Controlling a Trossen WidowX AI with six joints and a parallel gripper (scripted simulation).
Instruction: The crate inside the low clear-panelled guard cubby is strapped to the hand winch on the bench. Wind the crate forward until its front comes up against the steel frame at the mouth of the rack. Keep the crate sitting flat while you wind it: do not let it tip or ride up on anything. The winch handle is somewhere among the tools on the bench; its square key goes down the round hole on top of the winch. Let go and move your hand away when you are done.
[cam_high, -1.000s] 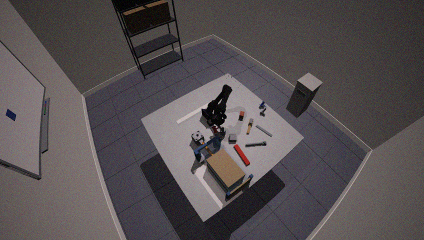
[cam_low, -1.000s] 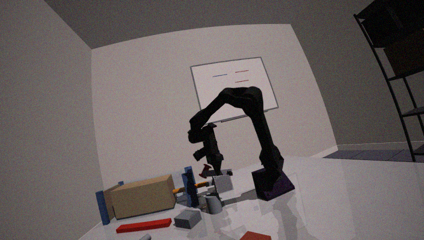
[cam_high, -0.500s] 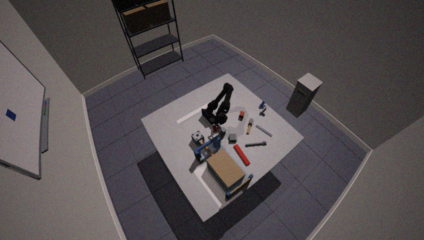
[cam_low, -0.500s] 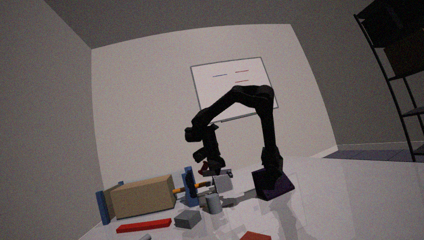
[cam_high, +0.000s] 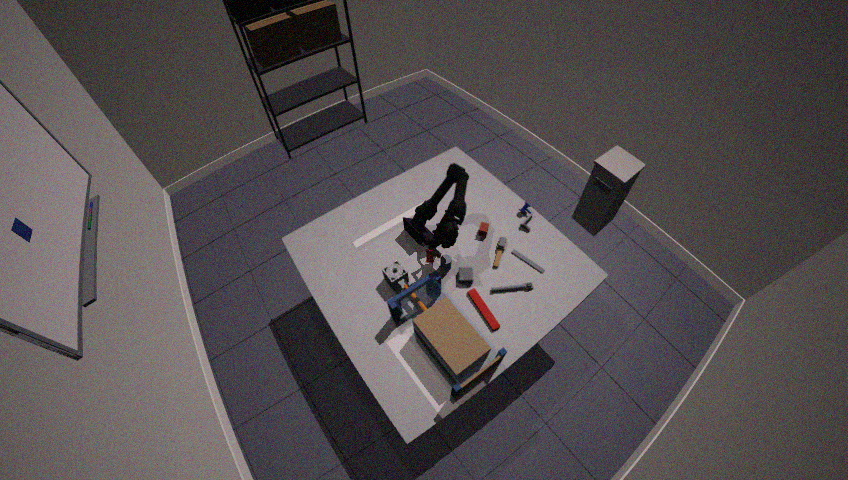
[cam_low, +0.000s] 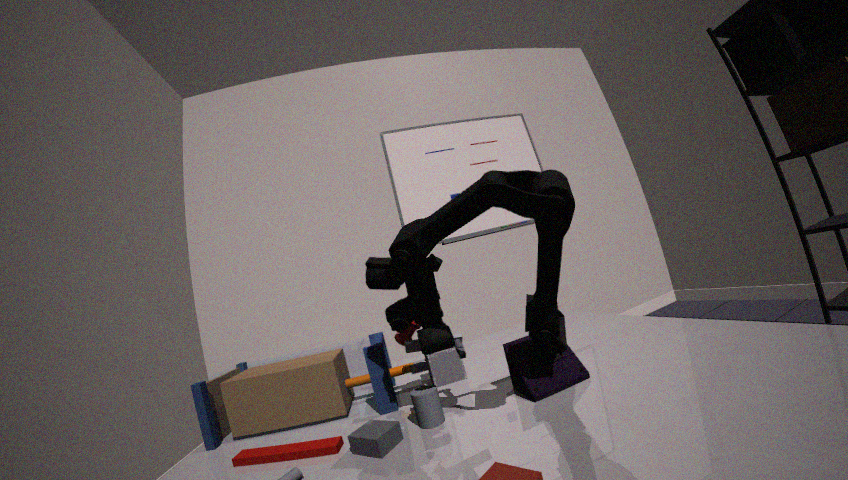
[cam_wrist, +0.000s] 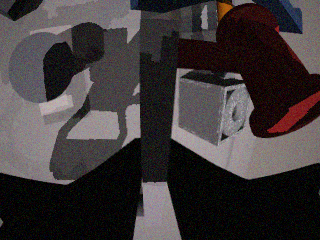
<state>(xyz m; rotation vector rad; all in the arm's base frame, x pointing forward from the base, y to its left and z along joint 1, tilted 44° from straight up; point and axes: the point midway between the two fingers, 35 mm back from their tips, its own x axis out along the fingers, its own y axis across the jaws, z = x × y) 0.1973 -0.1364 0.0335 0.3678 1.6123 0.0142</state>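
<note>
Right now the winch handle with red knob is 1 cm ahead of my gripper tip and 2 cm above it. Also, from my gripper tip: grey block (17 cm ahead, 7 cm to the left, 12 cm below); blue frame (10 cm ahead, 20 cm to the right, 3 cm below); grey winch (8 cm behind, 19 cm to the right, 10 cm below).
</note>
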